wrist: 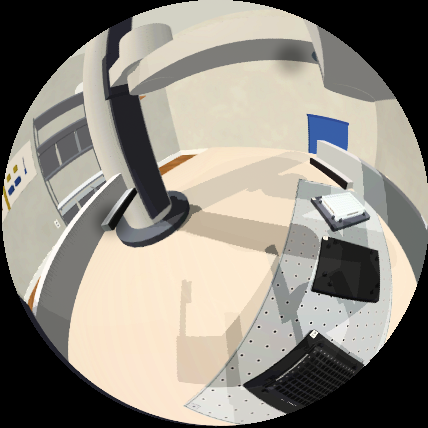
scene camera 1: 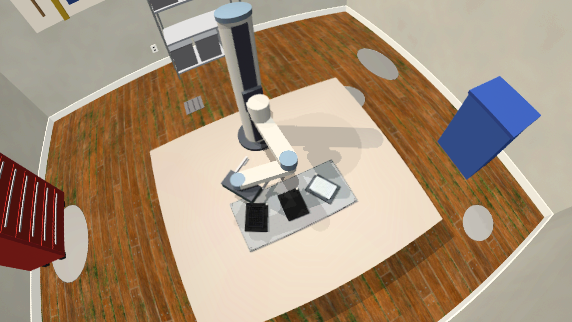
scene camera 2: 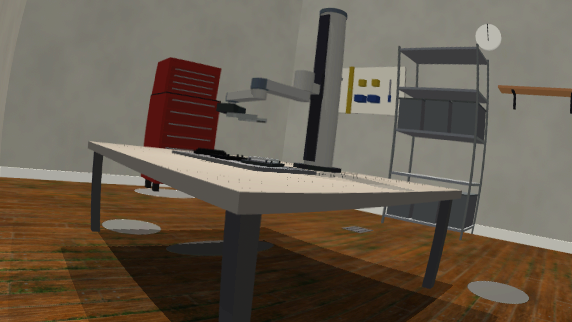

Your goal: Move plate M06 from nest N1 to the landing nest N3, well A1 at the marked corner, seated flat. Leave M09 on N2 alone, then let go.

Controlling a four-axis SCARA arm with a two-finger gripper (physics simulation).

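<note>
A black plate with a well grid (scene camera 1: pixel 256 217) (wrist: pixel 320 375) sits in a dark nest at one end of the perforated grey board (scene camera 1: pixel 280 227) (wrist: pixel 260 345). The middle nest (scene camera 1: pixel 293 204) (wrist: pixel 347 272) is black and bare, with small corner posts. A white plate (scene camera 1: pixel 323 187) (wrist: pixel 345 206) lies in the nest at the other end. Labels M06, M09 and N1 to N3 are unreadable, so I cannot tell which is which. My gripper (scene camera 1: pixel 258 171) (scene camera 2: pixel 260 119) (wrist: pixel 222 158) is open and empty, high above the table beside the board, on the column side of the black plate.
The arm's column (scene camera 1: pixel 240 75) (scene camera 2: pixel 327 90) (wrist: pixel 112 135) stands on the table (scene camera 1: pixel 200 250) (scene camera 2: pixel 165 175) (wrist: pixel 150 310) behind the board. A red cabinet (scene camera 1: pixel 30 220) (scene camera 2: pixel 182 110), a blue box (scene camera 1: pixel 480 135) (wrist: pixel 328 134) and a shelf unit (scene camera 2: pixel 437 56) stand away from the table.
</note>
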